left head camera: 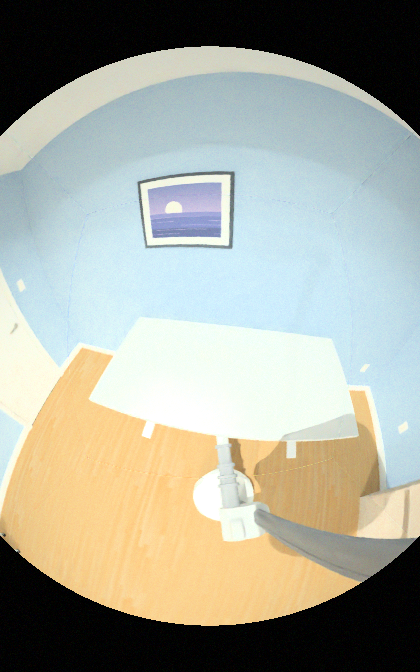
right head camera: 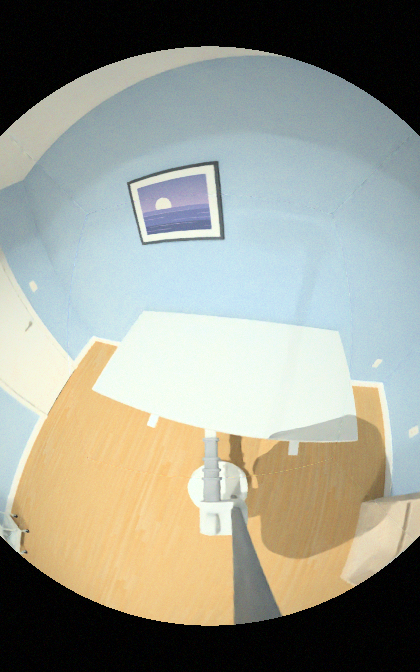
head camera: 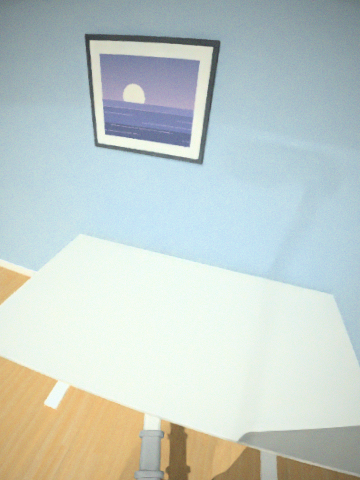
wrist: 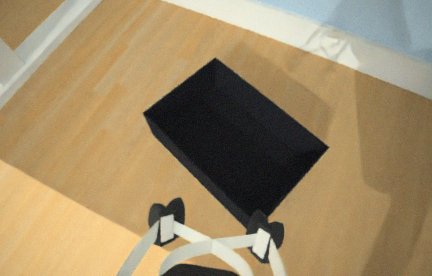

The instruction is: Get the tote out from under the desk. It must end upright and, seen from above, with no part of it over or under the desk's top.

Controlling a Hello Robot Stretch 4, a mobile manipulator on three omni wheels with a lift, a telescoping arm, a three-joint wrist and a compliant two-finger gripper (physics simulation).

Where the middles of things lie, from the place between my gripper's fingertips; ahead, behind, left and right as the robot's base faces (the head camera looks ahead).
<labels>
I see my gripper 19 cm short of the black tote [wrist: 246, 151] and 23 cm above it. Also, from my hand: framed picture [head camera: 151, 95] 63 cm ahead, 20 cm to the left, 121 cm above.
</labels>
